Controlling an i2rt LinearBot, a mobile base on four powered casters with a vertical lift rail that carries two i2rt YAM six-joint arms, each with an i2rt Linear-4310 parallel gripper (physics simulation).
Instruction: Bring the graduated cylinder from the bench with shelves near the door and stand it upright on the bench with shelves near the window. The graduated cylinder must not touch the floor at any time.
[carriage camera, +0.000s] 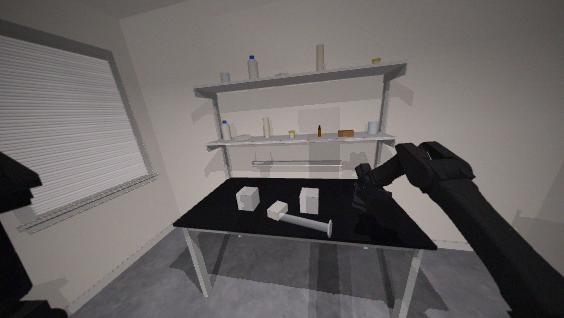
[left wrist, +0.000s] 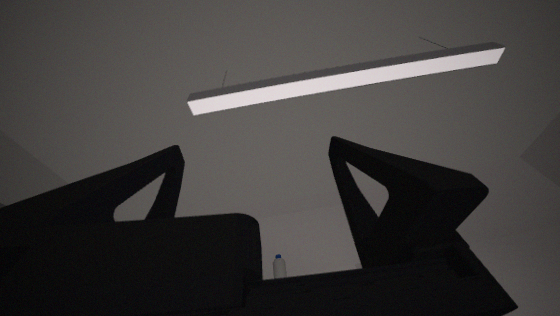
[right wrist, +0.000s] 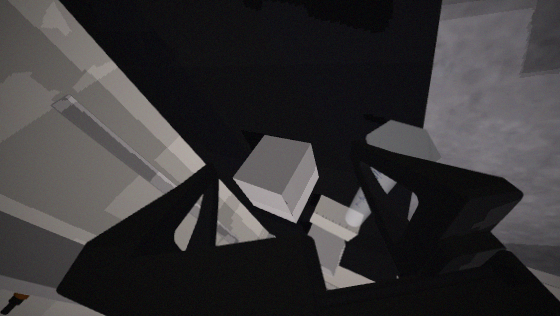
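The graduated cylinder lies on its side on the black-topped bench, its wide base to the right, near the front edge. Its other end meets a small white box. My right gripper is open and empty over the right part of the bench, to the right of the cylinder, apart from it. In the right wrist view one finger hides part of the cylinder. My left gripper is open and empty, aimed up at the ceiling.
Two larger white boxes stand behind the cylinder. An upper shelf and a lower shelf above the bench hold bottles and jars. A window with a blind is at the left. A ceiling lamp shows in the left wrist view.
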